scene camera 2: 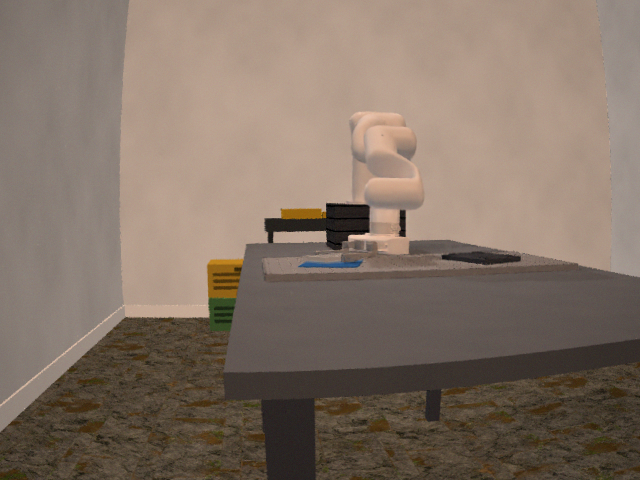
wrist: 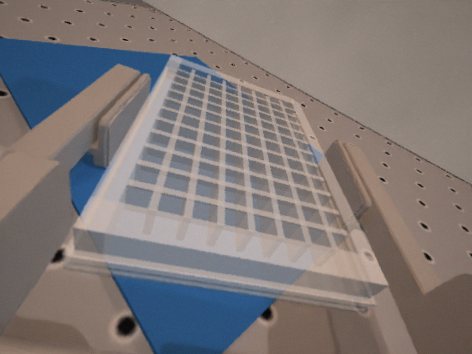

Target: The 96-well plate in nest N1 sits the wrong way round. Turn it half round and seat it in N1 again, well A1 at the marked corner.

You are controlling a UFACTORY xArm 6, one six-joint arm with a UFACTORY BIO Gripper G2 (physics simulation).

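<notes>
The clear 96-well plate (wrist: 235, 165) is held between the two finger pads of my gripper (wrist: 239, 149) (scene camera 2: 357, 252), which is shut on its long sides. In the wrist view the plate lies over a flat blue patch (wrist: 65, 72) (scene camera 2: 330, 264), turned at an angle to the patch's edges. In the scene view the gripper is low, close above the perforated board (scene camera 2: 281, 268) (wrist: 400, 200). The plate is too small there to make out clearly. I cannot tell which part is nest N1, its marked corner or well A1, nor whether the plate's underside touches anything.
A flat black holder (scene camera 2: 480, 257) lies on the board's right side. The grey table (scene camera 2: 387, 315) carries the board. A black stack (scene camera 2: 345, 225) stands behind the gripper. Yellow (scene camera 2: 223, 279) and green (scene camera 2: 221, 313) crates stand on the floor at left, and a dark bench (scene camera 2: 294, 224) stands behind.
</notes>
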